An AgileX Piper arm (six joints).
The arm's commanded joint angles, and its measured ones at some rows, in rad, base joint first. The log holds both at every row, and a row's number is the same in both.
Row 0, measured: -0.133 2.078 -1.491 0.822 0.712 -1.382
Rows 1 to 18, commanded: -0.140 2.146 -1.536 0.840 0.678 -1.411; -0.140 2.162 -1.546 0.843 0.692 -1.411; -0.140 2.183 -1.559 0.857 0.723 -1.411; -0.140 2.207 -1.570 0.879 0.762 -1.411; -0.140 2.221 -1.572 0.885 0.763 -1.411; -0.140 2.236 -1.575 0.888 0.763 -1.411; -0.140 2.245 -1.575 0.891 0.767 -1.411; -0.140 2.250 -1.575 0.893 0.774 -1.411; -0.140 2.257 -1.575 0.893 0.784 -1.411; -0.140 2.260 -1.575 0.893 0.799 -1.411; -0.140 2.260 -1.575 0.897 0.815 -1.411; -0.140 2.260 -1.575 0.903 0.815 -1.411; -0.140 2.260 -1.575 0.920 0.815 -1.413; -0.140 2.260 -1.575 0.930 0.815 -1.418; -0.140 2.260 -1.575 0.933 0.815 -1.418; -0.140 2.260 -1.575 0.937 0.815 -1.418; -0.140 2.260 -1.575 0.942 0.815 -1.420; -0.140 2.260 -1.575 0.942 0.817 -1.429
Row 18, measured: -0.134 2.263 -1.571 0.923 0.804 -1.403
